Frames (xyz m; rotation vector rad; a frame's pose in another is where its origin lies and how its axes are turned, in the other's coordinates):
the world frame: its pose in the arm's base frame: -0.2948 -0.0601 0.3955 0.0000 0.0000 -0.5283
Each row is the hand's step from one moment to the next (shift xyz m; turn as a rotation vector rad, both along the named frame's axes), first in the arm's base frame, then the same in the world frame.
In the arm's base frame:
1: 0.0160 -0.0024 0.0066 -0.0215 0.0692 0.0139
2: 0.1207 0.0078 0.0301 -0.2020 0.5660 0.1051
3: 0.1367 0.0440 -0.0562 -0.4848 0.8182 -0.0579
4: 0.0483 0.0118 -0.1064 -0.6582 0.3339 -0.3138
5: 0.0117 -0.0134 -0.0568 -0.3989 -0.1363 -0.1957
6: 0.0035 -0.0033 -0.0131 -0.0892 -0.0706 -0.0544
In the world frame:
1: 0.0150 0.0060 0.0066 -0.0535 0.0489 0.0139
2: 0.1003 0.0676 0.0301 -0.4598 0.3870 0.1051
3: 0.0959 0.1069 -0.0562 -0.8311 0.4623 -0.0579
4: 0.0358 0.0345 -0.1064 -0.7368 -0.0434 -0.3138
5: 0.0169 -0.0057 -0.0568 -0.2758 -0.3188 -0.1957
6: 0.0047 -0.0011 -0.0131 -0.0415 -0.1059 -0.0544

